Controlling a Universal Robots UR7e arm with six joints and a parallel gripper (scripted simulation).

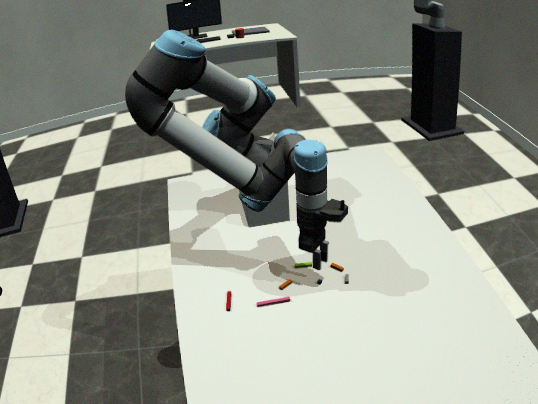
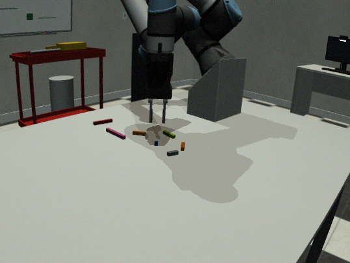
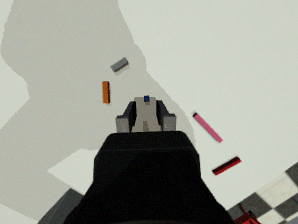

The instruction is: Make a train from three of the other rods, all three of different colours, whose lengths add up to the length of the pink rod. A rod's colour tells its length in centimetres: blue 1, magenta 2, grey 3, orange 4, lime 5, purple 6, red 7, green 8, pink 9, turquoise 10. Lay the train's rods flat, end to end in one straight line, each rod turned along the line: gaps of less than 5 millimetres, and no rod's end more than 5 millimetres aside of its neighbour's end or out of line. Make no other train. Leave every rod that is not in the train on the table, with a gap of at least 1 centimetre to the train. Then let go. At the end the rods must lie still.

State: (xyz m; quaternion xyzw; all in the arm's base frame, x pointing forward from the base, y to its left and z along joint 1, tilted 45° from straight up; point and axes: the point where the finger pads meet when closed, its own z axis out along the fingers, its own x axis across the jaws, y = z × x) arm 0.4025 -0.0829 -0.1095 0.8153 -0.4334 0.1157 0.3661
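My gripper is now 80 mm above the blue rod. Also, from my hand: grey rod (80 mm below, 70 mm to the left, 20 mm ahead); then pink rod (140 mm to the right, 80 mm below, 20 mm ahead); then lime rod (80 mm below, 80 mm behind, 20 mm to the right).
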